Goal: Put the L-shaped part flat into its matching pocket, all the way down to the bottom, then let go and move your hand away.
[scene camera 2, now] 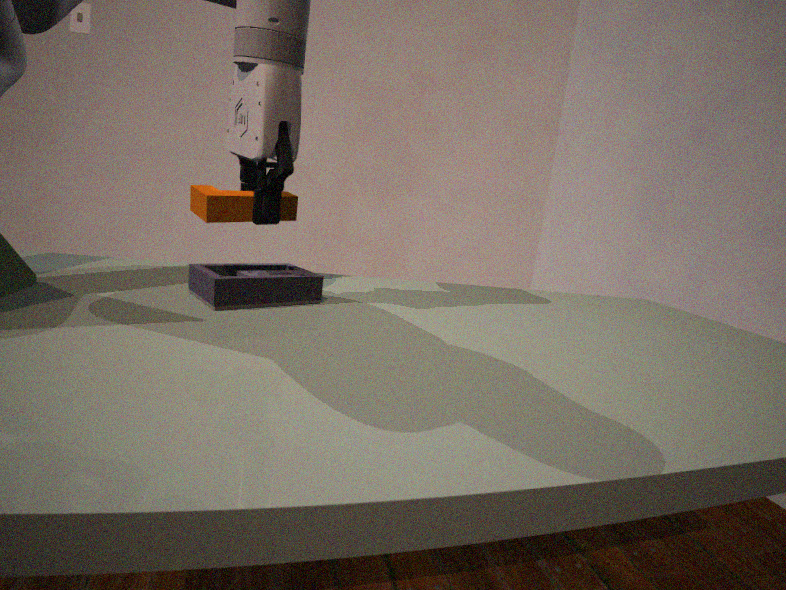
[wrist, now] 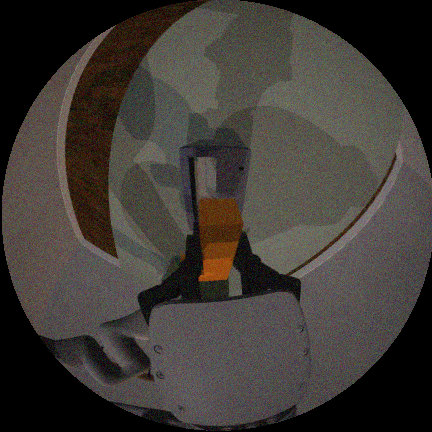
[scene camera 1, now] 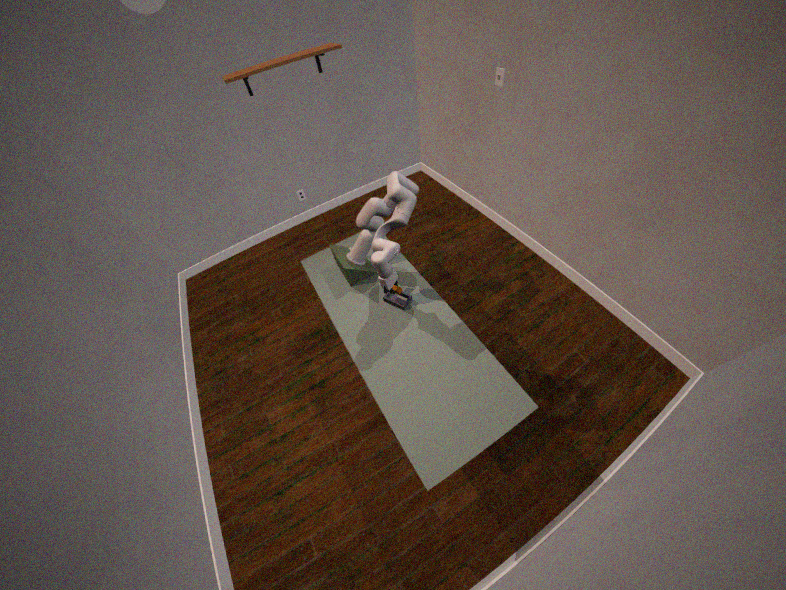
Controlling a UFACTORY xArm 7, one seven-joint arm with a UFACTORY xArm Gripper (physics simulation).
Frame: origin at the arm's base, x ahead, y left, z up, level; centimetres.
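Seen in the pictures: gripper, fingertip midpoint: (scene camera 2: 259, 219) (wrist: 215, 229) (scene camera 1: 394, 290); arm's base at its link origin: (scene camera 1: 355, 259).
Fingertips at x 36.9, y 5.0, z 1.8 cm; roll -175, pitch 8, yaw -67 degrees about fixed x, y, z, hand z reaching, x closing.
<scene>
Pixels of each thing's middle, then the offset from my fingertips to it. Level surfaces: height alone.
- orange L-shaped part at the middle of its body: (wrist: 202, 250) (scene camera 2: 244, 203) (scene camera 1: 393, 285) dx -1.8, dy +0.6, dz +1.8 cm
- dark purple pocket block at the middle of its body: (scene camera 2: 256, 283) (wrist: 214, 191) (scene camera 1: 397, 298) dx +0.2, dy +0.8, dz -8.1 cm
- pale green table at its surface level: dz -9.9 cm
The orange L-shaped part (scene camera 1: 396, 288) (scene camera 2: 229, 206) (wrist: 218, 235) is held between the black fingers, roughly level. My gripper (scene camera 2: 266, 212) (wrist: 215, 229) is shut on it and holds it above the dark purple pocket block (scene camera 1: 396, 306) (scene camera 2: 269, 292) (wrist: 240, 172), with a visible gap between part and block in the second scene view. The block lies flat on the table. Its opening shows a lighter floor in the wrist view, beyond the part's far end. The near part of the opening is hidden by the part and the fingers.
The pale green table (scene camera 1: 444, 406) (scene camera 2: 380, 463) carries the block and broad arm shadows. A dark green block (scene camera 1: 355, 273) (scene camera 2: 11, 269) stands at the arm's base. The table's near edge (scene camera 2: 393, 527) shows in the second scene view.
</scene>
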